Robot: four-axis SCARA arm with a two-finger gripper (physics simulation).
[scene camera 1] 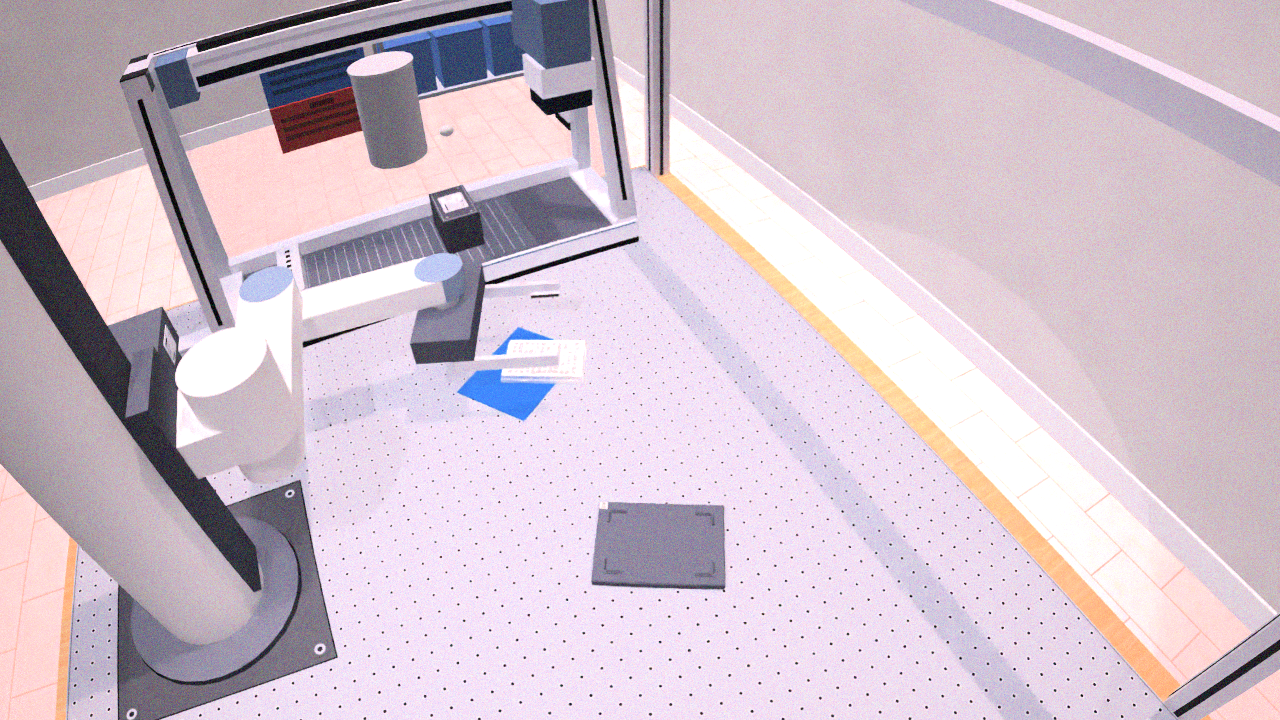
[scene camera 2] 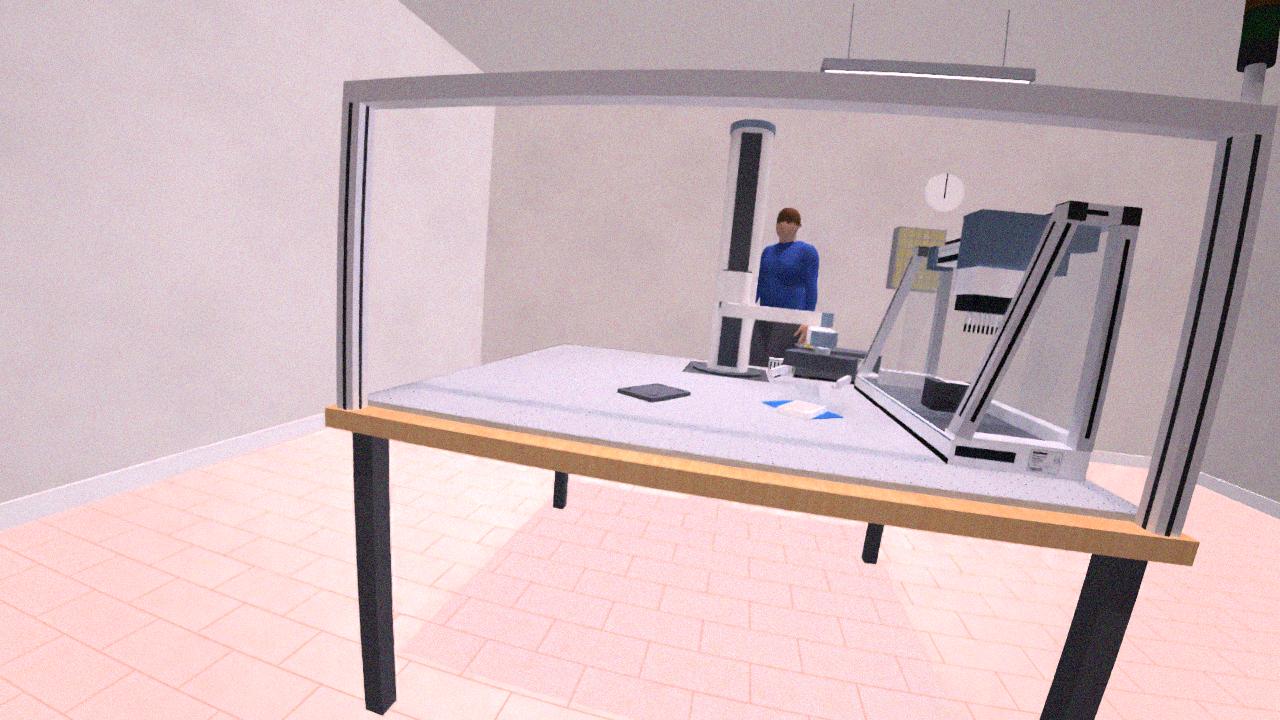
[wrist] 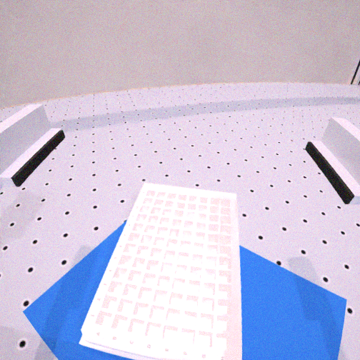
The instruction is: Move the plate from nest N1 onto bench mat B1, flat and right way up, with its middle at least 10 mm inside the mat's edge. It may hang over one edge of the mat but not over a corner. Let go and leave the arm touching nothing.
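Places are measured from the arm's base along level axes (x ahead, y right, z down), in millimetres.
Pixels of known places: gripper, fingertip midpoint: [scene camera 1: 558,320] [scene camera 2: 802,378]; arm's base, origin of the base link: [scene camera 1: 219,600] [scene camera 2: 726,374].
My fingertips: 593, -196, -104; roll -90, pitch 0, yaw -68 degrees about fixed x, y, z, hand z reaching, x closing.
Note:
Ahead of a thing's pixels: the offset from my fingertips to its top centre, as dx, dy, dz. "*": to the spot under its first point. Level surfaces: height alone.
The white multi-well plate @[-28, -12, +75] [scene camera 1: 573,353] [scene camera 2: 801,409] [wrist: 175,260] lies flat, wells up, on the blue mat @[dz +89] [scene camera 1: 507,395] [scene camera 2: 828,415] [wrist: 280,295], turned relative to it. Its far end reaches to or past the mat's far corner, which is hidden under the plate; how much hangs over cannot be told. My gripper [scene camera 1: 547,325] [scene camera 2: 810,376] [wrist: 184,122] is open and empty, raised above the plate, its fingers spread wide and apart from it. A dark grey square nest @[-20, +366, +76] [scene camera 1: 658,544] [scene camera 2: 654,392] with corner marks holds no plate; its label is unreadable.
The framed deck machine [scene camera 1: 563,250] [scene camera 2: 1020,454] stands behind the mat, with a black box @[* -70, -319, -26] [scene camera 1: 457,219] [scene camera 2: 944,394] on its deck. The arm's column [scene camera 1: 116,429] [scene camera 2: 747,205] rises at the left in scene camera 1. A person [scene camera 2: 787,273] stands behind the table.

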